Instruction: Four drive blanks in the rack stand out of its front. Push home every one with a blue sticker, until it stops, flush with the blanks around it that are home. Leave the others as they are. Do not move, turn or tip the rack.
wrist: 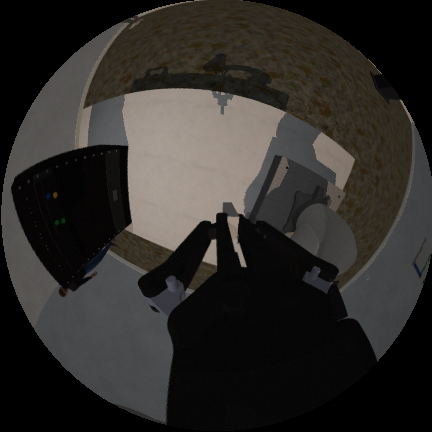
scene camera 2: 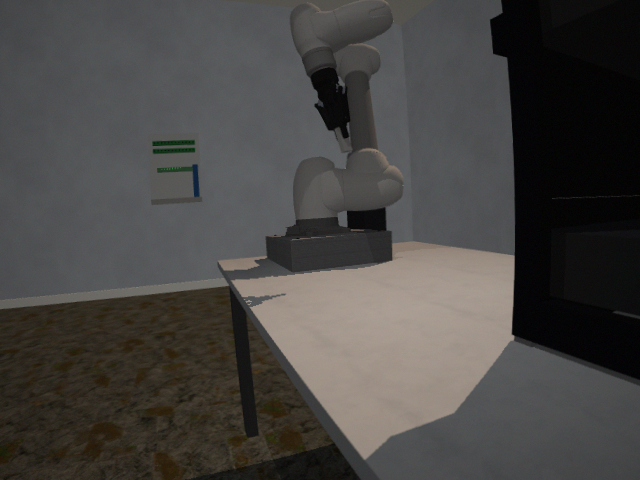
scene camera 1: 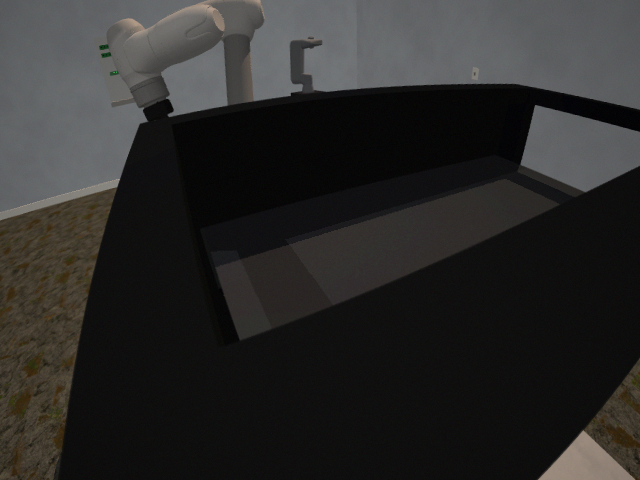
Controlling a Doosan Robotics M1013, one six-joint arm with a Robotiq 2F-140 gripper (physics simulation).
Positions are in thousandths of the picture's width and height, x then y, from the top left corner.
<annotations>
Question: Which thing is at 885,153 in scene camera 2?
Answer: A black rack.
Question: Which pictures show the black rack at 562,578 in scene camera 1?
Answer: The wrist view, scene camera 2 and scene camera 1: all of them.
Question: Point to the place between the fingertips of the gripper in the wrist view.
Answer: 524,487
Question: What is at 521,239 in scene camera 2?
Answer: The gripper.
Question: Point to a black rack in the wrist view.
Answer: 182,462
</annotations>
